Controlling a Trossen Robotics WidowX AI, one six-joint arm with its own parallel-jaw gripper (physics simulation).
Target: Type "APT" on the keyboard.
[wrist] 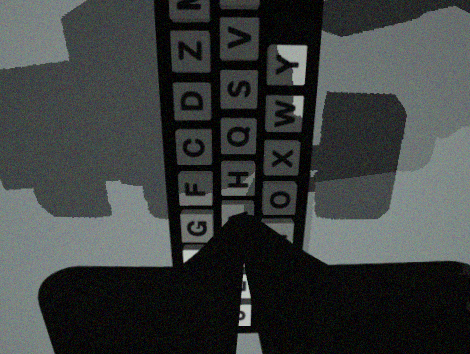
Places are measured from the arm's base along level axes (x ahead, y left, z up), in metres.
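Where they show: gripper, fingertip midpoint: (242, 225).
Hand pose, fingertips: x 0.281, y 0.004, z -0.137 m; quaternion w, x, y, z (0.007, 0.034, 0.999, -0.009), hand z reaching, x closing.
Things, the pixels of their centre, and the offset from my fingertips. Level surfaces: height alone.
- black keyboard, body centre: (237, 164) dx +0.000, dy -0.023, dz -0.017 m
- H key, body centre: (238, 178) dx +0.001, dy -0.018, dz -0.010 m
- partly hidden key, body centre: (237, 216) dx +0.002, dy +0.001, dz -0.010 m
- G key, body centre: (197, 226) dx +0.021, dy +0.005, dz -0.010 m
- F key, body centre: (196, 188) dx +0.020, dy -0.014, dz -0.010 m
- O key, body centre: (279, 198) dx -0.018, dy -0.007, dz -0.010 m
- X key, body centre: (281, 157) dx -0.019, dy -0.026, dz -0.010 m
- grey table, surface height: dz -0.025 m
The black keyboard (164, 100) runs from the top of the wrist view down under my gripper, with grey keys whose letters lie on their sides. My gripper (242, 225) is shut and empty, its dark fingertips over the middle column, just below the H key (238, 179). They overlap a partly hidden key (232, 210) whose letter I cannot read; whether they touch it I cannot tell. Parts of two more keys show through the narrow slit between the fingers, their letters cut off. No A, P or T can be read in full.
The G key (197, 227) and F key (195, 188) are left of the fingertips, and the O key (280, 199) and X key (282, 158) are to the right. Dark shadows fall across the grey table (360, 240) and parts of the keys.
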